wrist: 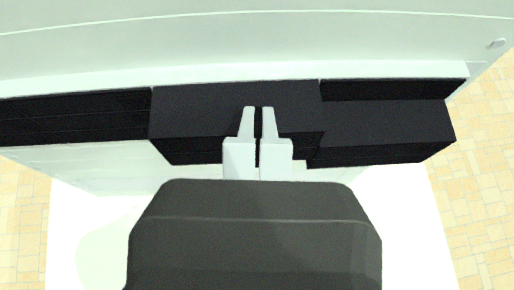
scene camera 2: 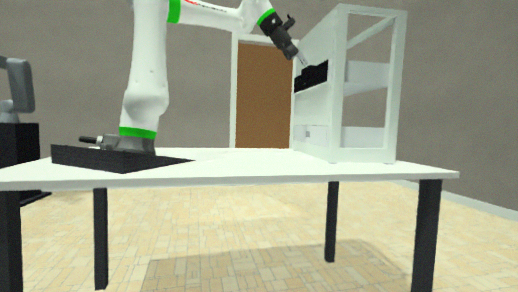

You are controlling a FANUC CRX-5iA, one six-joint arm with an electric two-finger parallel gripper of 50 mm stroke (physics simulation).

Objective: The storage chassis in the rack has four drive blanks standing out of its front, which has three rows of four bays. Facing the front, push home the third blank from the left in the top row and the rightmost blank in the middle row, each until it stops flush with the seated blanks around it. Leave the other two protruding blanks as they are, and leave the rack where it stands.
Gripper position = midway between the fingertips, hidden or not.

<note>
In view: the gripper [wrist: 258,125] and a white rack [scene camera 2: 319,87].
</note>
